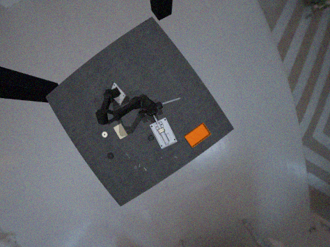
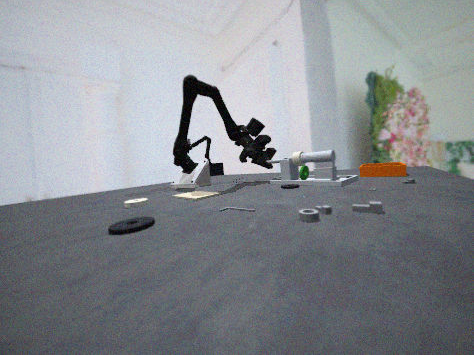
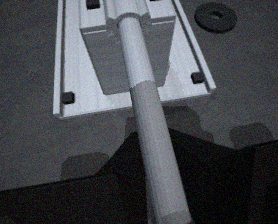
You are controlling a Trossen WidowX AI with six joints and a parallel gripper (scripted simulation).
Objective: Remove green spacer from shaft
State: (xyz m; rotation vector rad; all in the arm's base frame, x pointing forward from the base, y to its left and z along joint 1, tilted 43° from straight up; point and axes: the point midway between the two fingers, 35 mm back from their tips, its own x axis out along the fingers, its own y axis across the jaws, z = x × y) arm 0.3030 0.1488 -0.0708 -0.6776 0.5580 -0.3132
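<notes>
Right now the grey shaft is 5 cm ahead of my gripper tip and 3 cm above it. Also, from my gripper tip: cream spacer: 11 cm ahead, 1 cm to the right, 3 cm above; cream tile: 5 cm behind, 33 cm to the right, 5 cm below; green spacer: 14 cm ahead, 1 cm to the right, 2 cm below.
</notes>
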